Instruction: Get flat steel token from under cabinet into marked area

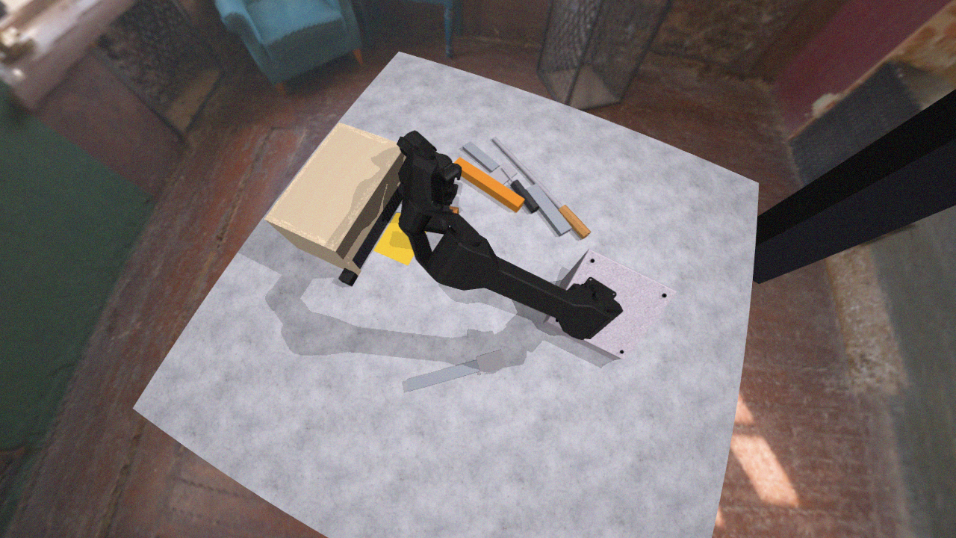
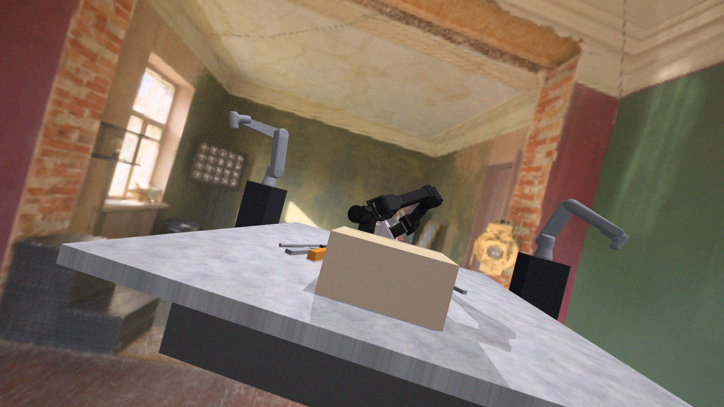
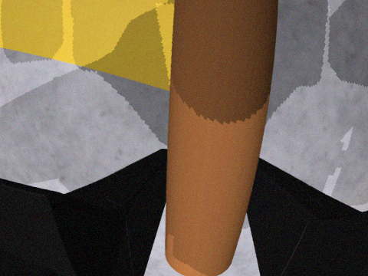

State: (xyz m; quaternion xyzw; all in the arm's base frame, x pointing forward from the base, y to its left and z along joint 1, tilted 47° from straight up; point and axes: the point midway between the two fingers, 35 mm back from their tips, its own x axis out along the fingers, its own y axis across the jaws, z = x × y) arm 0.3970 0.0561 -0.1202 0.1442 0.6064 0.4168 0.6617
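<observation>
Now: the orange bar 50 mm behind my gripper tip, 140 mm to the right of it and 10 mm above it. The rest, counted from my gripper tip: flat grey token 210 mm ahead, 120 mm to the left; then grey bar 220 mm behind, 160 mm to the right; then black-handled tool 120 mm behind, 180 mm to the right.
</observation>
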